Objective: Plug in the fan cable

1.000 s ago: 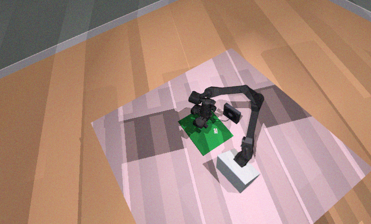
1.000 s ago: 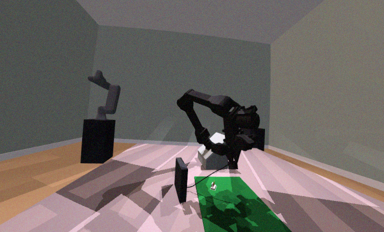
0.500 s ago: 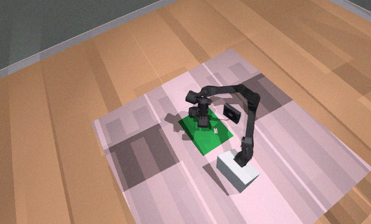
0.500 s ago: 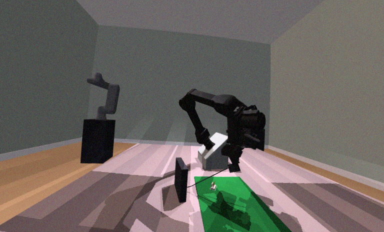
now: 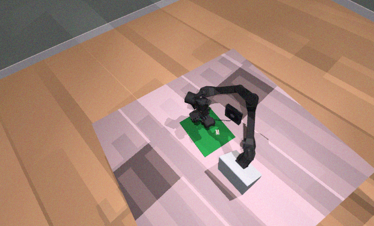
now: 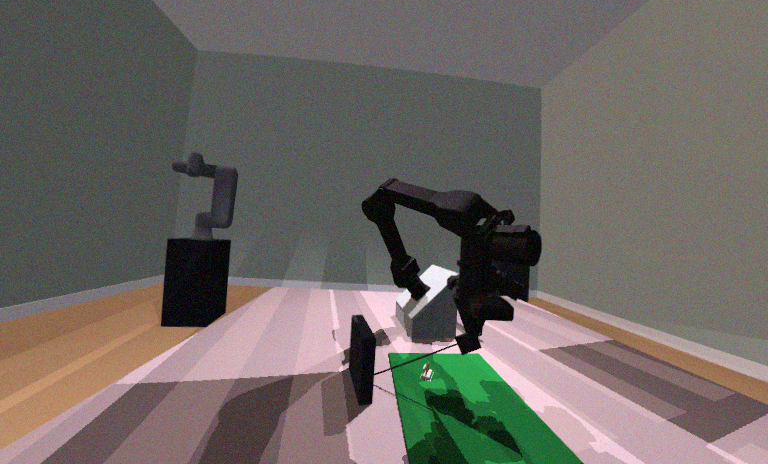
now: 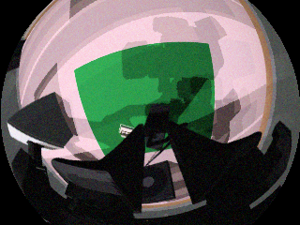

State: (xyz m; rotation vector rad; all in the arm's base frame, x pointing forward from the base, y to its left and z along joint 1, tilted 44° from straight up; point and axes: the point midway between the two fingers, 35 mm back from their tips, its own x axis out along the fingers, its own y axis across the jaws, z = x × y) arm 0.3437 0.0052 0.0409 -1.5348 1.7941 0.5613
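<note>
My gripper tip is now 10 mm past the green board, 20 mm to the left of it and 130 mm above it. From my gripper tip the other things lie so: four-pin header (70 mm behind, 50 mm to the right, 120 mm below); then black plug (10 mm to the right, 10 mm below); then black fan (70 mm behind, 190 mm to the right, 60 mm below).
</note>
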